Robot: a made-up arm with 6 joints. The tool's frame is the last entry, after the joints. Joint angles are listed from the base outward. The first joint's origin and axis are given. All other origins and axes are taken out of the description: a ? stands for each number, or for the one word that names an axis. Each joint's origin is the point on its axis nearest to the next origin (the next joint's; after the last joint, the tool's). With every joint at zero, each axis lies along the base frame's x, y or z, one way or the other. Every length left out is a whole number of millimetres.
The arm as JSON. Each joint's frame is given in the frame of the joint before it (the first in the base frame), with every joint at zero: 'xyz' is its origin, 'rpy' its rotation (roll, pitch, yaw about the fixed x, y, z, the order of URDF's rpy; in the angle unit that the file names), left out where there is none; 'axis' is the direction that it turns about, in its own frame. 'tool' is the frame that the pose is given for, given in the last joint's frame.
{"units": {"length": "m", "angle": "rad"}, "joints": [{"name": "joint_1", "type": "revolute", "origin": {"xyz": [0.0, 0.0, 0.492]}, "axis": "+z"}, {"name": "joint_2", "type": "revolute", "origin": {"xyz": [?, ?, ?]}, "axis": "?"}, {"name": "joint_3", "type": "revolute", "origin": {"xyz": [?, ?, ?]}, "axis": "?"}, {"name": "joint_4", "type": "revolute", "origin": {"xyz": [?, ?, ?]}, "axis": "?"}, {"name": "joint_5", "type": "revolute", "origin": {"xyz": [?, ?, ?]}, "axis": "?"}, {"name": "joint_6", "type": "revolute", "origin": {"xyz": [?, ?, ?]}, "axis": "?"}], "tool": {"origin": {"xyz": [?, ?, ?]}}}
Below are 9 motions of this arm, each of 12 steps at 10 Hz.
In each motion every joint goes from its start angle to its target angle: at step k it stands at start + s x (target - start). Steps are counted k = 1, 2, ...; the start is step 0. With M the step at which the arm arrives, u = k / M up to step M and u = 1 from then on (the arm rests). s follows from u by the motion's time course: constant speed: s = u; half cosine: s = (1 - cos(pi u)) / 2; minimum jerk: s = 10 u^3 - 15 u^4 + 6 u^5.
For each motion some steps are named. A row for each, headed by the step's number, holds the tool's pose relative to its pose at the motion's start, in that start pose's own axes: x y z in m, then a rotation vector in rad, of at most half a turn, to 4 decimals.
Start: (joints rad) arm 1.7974 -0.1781 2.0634 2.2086 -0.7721 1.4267
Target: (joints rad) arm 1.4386 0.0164 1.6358 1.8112 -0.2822 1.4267
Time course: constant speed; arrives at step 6
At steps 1, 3, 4, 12:
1: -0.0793 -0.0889 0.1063 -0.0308 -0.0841 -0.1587
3: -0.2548 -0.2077 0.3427 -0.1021 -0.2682 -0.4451
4: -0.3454 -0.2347 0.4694 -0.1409 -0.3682 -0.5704
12: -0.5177 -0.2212 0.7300 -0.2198 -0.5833 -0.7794

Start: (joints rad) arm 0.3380 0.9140 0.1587 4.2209 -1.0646 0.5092
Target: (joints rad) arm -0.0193 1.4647 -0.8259 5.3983 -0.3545 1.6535
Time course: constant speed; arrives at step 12
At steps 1, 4, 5, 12:
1: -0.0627 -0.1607 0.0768 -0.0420 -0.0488 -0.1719
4: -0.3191 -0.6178 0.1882 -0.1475 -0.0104 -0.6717
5: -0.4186 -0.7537 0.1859 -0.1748 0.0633 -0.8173
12: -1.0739 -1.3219 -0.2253 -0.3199 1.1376 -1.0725

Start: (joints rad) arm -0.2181 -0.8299 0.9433 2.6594 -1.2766 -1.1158
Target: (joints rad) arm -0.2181 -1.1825 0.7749 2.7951 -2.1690 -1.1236
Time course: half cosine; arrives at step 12
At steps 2, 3, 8, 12:
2: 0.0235 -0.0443 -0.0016 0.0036 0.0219 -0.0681
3: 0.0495 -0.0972 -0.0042 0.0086 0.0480 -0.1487
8: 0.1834 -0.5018 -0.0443 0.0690 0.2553 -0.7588
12: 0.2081 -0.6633 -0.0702 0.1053 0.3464 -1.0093

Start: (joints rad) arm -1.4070 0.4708 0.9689 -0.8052 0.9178 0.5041
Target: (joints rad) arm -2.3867 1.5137 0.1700 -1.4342 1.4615 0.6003
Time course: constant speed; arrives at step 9
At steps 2, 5, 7, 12:
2: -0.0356 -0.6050 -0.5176 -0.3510 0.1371 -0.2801
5: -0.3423 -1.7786 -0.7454 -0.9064 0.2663 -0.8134
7: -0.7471 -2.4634 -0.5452 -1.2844 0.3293 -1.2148
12: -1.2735 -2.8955 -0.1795 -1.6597 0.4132 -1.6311

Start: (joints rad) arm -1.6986 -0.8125 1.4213 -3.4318 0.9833 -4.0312
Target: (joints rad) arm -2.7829 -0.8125 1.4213 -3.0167 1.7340 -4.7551
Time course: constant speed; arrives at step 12
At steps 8, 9, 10, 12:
8: 0.2803 0.0495 -0.8896 -0.2552 -0.3595 -0.7435
9: 0.3159 0.0131 -0.9921 -0.2777 -0.4571 -0.8111
10: 0.3510 -0.0317 -1.0908 -0.2988 -0.5646 -0.8683
12: 0.4183 -0.1450 -1.2750 -0.3375 -0.8054 -0.9462

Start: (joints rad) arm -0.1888 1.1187 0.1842 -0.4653 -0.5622 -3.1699
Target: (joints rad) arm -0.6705 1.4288 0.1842 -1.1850 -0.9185 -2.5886
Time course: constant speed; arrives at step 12
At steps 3, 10, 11, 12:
3: 0.0756 0.2556 -0.0630 0.1408 -0.1147 -0.0832
10: 0.2268 0.8507 -0.0888 0.4608 -0.2291 -0.4180
11: 0.2463 0.9339 -0.0794 0.5051 -0.2228 -0.4757
12: 0.2654 1.0163 -0.0667 0.5489 -0.2100 -0.5343

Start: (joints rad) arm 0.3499 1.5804 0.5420 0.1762 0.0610 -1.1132
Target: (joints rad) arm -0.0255 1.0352 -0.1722 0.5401 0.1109 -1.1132
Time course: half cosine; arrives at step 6
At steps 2, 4, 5, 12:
2: -0.1517 -0.0906 0.1877 -0.0115 -0.0141 -0.0502
4: -0.5176 -0.3280 0.4560 -0.0274 -0.0185 -0.1442
5: -0.6659 -0.4259 0.5121 -0.0306 -0.0128 -0.1752
12: -0.7214 -0.4623 0.5266 -0.0314 -0.0098 -0.1861

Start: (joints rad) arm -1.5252 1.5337 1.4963 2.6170 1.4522 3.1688
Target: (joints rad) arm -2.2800 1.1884 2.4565 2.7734 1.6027 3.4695
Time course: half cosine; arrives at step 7
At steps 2, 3, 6, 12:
2: -0.4346 -0.1453 -0.0304 -0.0565 -0.2524 -0.0557
3: -0.8684 -0.2751 -0.1754 -0.1091 -0.5106 -0.1677
6: -1.7022 -0.3688 -0.9951 -0.2098 -1.1064 -0.7385
12: -1.7402 -0.3557 -1.0797 -0.2154 -1.1461 -0.8046

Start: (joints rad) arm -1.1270 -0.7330 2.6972 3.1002 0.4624 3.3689
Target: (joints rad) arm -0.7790 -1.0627 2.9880 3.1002 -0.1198 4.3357
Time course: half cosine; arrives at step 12
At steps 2, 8, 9, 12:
2: -0.0102 -0.0482 0.0554 -0.0624 -0.0732 -0.0417
8: -0.2986 -0.4843 0.5526 -0.7487 -0.6352 -0.7221
9: -0.3664 -0.5341 0.6143 -0.8516 -0.6870 -0.8604
12: -0.4697 -0.5943 0.6943 -0.9914 -0.7438 -1.0696

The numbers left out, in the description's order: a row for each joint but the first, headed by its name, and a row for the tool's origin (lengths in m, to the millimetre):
joint_2: xyz 0.228 0.0 0.0, axis +y
joint_3: xyz 0.0 0.0 1.288, axis -y
joint_4: xyz 0.892 0.0 0.236, axis -x
joint_5: xyz 0.0 0.0 0.0, axis -y
joint_6: xyz 0.158 0.0 0.0, axis -x
tool: xyz 0.0 0.0 0.0

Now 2 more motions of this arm.
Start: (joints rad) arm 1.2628 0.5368 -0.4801 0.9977 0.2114 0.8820
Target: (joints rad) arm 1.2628 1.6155 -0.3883 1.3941 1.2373 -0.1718
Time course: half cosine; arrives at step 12
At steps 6, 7, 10, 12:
6: 0.6028 0.4121 0.0878 0.5382 -0.5111 0.2336
7: 0.7139 0.5628 0.1302 0.7133 -0.6346 0.3391
10: 0.8820 0.9577 0.2513 1.1708 -0.8878 0.6537
12: 0.9007 1.0495 0.2809 1.2791 -0.9351 0.7348

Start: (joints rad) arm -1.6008 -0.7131 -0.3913 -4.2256 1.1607 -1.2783
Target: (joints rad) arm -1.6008 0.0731 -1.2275 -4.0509 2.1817 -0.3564
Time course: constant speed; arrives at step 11
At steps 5, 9, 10, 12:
5: 0.3406 0.0230 -0.5016 0.2343 -0.2220 0.7974
9: 0.4480 0.1994 -0.7557 0.5939 -0.7510 1.1336
10: 0.4556 0.2459 -0.7961 0.7114 -0.9069 1.1478
12: 0.4572 0.2900 -0.8284 0.8392 -1.0631 1.1291

